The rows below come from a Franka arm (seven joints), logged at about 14 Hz.
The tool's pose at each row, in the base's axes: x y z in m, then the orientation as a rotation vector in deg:
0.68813 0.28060 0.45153 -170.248 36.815 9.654
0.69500 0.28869 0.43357 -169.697 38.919 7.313
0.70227 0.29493 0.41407 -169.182 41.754 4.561
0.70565 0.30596 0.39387 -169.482 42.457 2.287
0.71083 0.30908 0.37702 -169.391 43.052 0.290
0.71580 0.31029 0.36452 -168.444 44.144 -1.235
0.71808 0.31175 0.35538 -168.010 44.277 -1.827
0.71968 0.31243 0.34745 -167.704 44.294 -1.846
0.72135 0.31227 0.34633 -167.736 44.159 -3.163
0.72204 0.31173 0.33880 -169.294 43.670 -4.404
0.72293 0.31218 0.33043 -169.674 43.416 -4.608
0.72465 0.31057 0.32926 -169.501 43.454 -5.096
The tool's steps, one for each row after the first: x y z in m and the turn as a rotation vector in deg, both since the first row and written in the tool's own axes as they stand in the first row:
0.00524 -0.00892 0.01812 0.601 1.506 1.339
0.01179 -0.01621 0.03751 1.043 3.352 3.140
0.01296 -0.02618 0.05849 0.978 4.916 3.492
0.01854 -0.02997 0.07507 1.238 6.216 3.823
0.02415 -0.03225 0.08715 2.130 7.086 4.586
0.02680 -0.03387 0.09616 2.595 7.392 4.702
0.02898 -0.03459 0.10395 2.887 7.346 4.747
0.03070 -0.03506 0.10489 3.050 8.194 4.615
0.03251 -0.03432 0.11221 1.804 9.255 4.089
0.03421 -0.03451 0.12047 1.514 9.439 3.878
0.03657 -0.03368 0.12129 1.727 9.724 3.906

